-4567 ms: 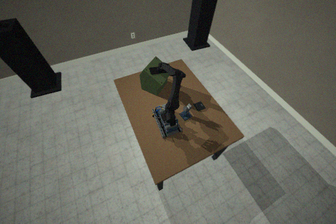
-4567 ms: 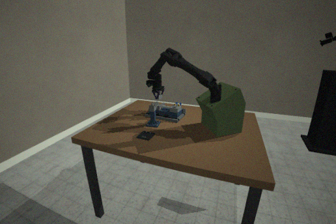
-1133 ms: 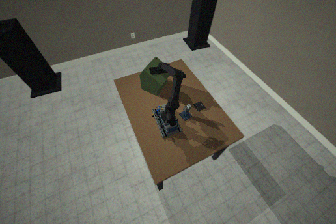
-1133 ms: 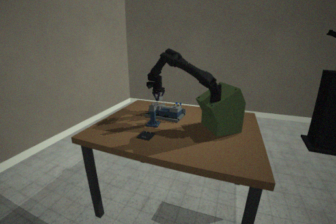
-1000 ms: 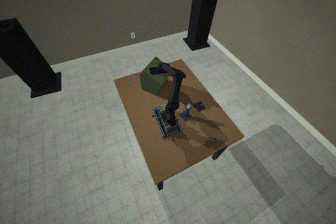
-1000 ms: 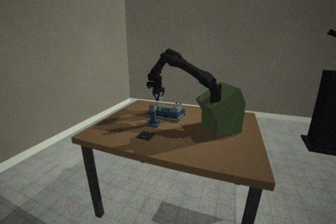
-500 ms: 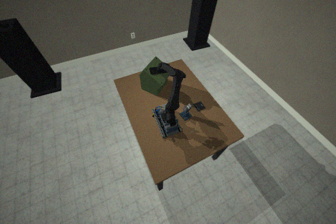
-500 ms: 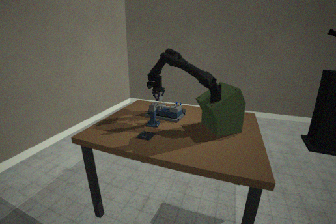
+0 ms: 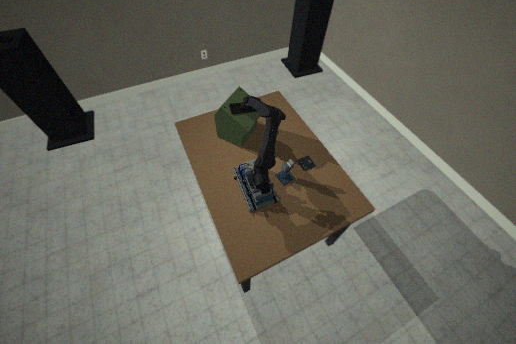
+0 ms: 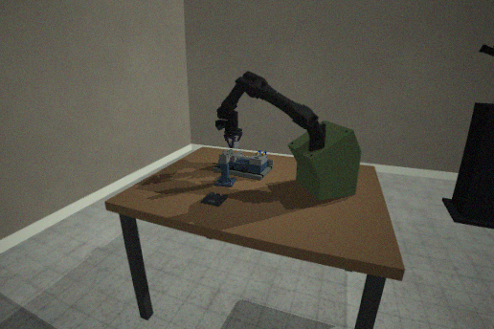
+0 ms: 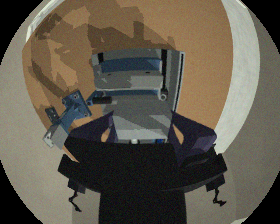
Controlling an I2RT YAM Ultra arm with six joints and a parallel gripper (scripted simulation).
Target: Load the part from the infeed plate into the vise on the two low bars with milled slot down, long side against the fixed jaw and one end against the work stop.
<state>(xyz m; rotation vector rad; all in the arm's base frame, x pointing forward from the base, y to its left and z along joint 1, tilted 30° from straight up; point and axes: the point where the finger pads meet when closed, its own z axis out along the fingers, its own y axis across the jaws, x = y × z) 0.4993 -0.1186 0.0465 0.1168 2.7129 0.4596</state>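
The part is right at my hand. Round my hand: vise 70 mm behind, 20 mm to the left, 90 mm below; infeed plate 110 mm behind, 390 mm to the left, 130 mm below.
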